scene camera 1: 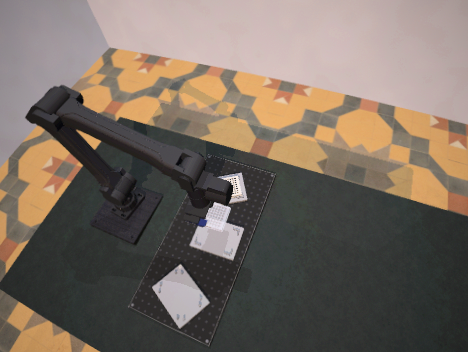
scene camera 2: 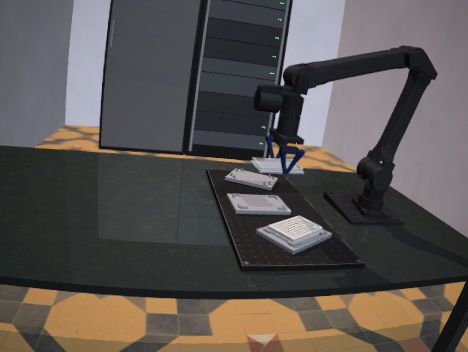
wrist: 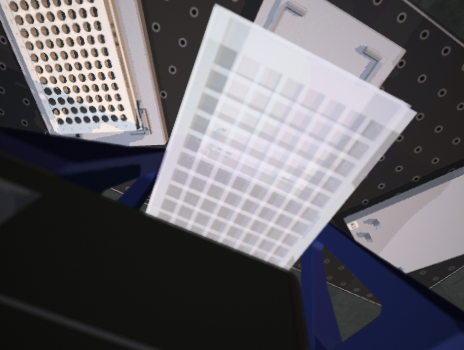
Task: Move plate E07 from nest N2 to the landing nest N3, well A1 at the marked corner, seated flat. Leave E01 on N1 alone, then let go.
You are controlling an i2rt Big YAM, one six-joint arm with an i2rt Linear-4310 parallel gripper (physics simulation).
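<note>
My gripper (scene camera 1: 210,219) (scene camera 2: 278,164) (wrist: 240,193) is shut on plate E07 (scene camera 1: 218,211) (scene camera 2: 261,163) (wrist: 270,140), a clear, pale gridded plate, and holds it in the air. In scene camera 1 the plate overlaps the edge of the bare middle nest (scene camera 1: 216,247) (scene camera 2: 258,204) (wrist: 330,35). Another bare nest (scene camera 1: 180,297) (scene camera 2: 250,179) (wrist: 425,220) lies turned at the end; a small corner tag (wrist: 353,225) shows in the wrist view. Cream plate E01 (scene camera 1: 236,186) (scene camera 2: 296,228) (wrist: 75,65) sits on nest N1 (scene camera 1: 243,195) (scene camera 2: 295,246) (wrist: 150,100). I cannot read the nest numbers.
The nests stand on a black perforated board (scene camera 1: 260,182) (scene camera 2: 250,255) (wrist: 400,140) on the dark green table (scene camera 1: 350,250) (scene camera 2: 140,210). The arm's base plate (scene camera 1: 142,220) (scene camera 2: 345,209) stands beside the board. A server rack stands beyond the table in scene camera 2.
</note>
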